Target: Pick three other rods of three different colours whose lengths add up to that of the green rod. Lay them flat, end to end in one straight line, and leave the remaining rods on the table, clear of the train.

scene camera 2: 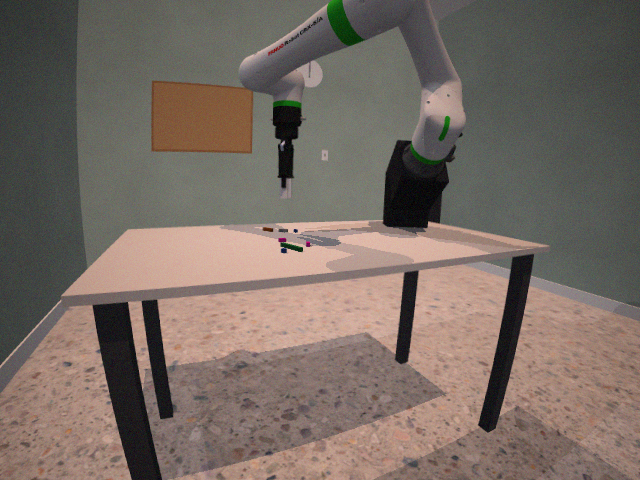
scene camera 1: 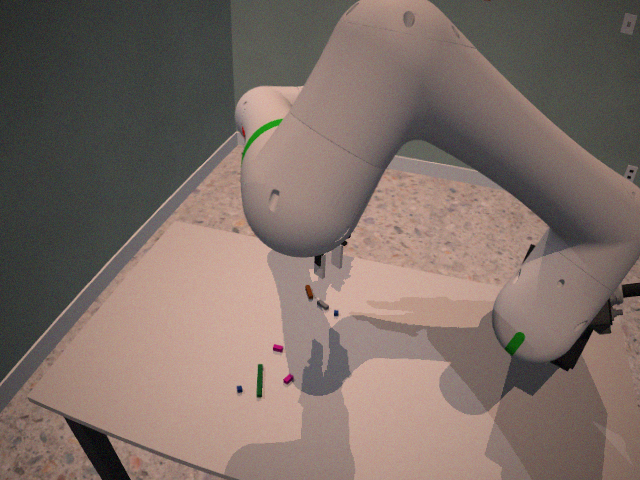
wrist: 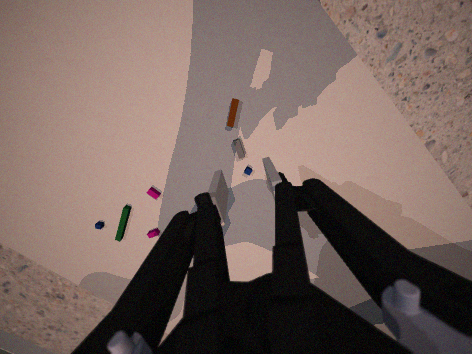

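Note:
My gripper is partly open and empty, high above the table. The orange rod, grey rod and a small blue rod lie flat in a loose row with small gaps; orange and grey are at different angles. The long green rod lies apart. Nearby lie one magenta rod, another magenta rod and a second blue rod.
The pale table bears the rods, and arm shadows cross it. The black robot base stands at its back right in scene camera 2. The table's edge shows at upper right and lower left in the wrist view.

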